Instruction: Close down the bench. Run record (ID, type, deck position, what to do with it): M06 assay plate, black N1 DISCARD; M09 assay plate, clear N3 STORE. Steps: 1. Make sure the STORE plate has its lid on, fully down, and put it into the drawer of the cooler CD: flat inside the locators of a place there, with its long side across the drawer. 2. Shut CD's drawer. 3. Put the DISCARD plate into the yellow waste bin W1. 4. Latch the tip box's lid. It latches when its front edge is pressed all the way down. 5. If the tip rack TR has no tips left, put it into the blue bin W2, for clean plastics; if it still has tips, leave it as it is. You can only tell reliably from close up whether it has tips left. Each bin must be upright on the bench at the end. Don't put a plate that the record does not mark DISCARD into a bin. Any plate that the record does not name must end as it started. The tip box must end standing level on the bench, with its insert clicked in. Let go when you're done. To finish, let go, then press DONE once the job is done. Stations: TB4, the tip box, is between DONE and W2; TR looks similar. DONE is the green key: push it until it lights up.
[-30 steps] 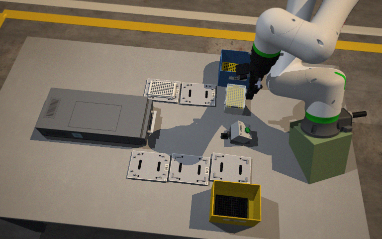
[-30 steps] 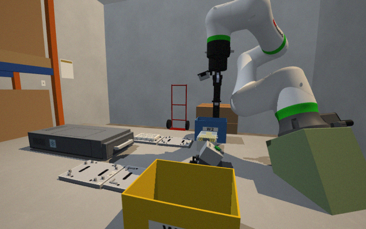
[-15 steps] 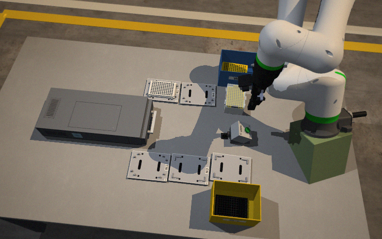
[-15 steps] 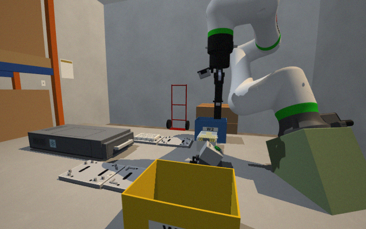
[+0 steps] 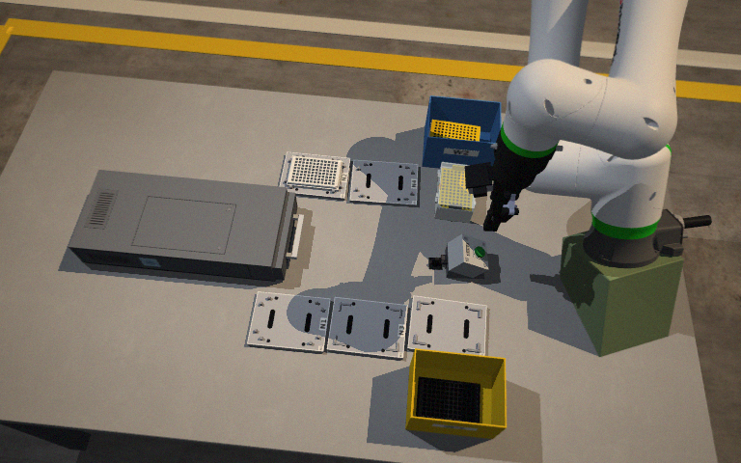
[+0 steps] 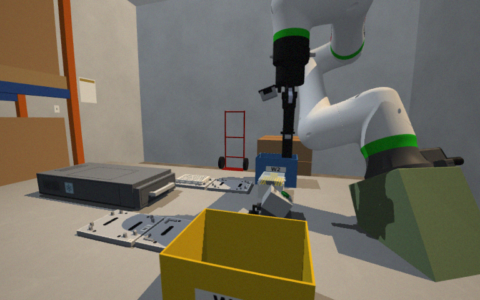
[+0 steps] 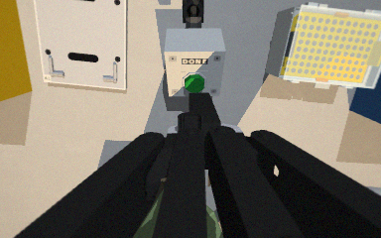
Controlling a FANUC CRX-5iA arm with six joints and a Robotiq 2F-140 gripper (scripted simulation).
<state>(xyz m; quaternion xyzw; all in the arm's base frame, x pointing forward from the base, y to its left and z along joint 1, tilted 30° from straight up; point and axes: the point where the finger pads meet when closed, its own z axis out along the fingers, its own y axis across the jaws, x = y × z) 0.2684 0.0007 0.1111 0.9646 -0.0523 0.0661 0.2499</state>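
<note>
Now: the green DONE key 140 mm below my hand. Also, from my hand: yellow bin W1: 110 mm ahead, 300 mm to the left, 170 mm below; tip rack TR: 10 mm behind, 330 mm to the right, 160 mm below; blue bin W2: 20 mm behind, 330 mm to the right, 170 mm below.
</note>
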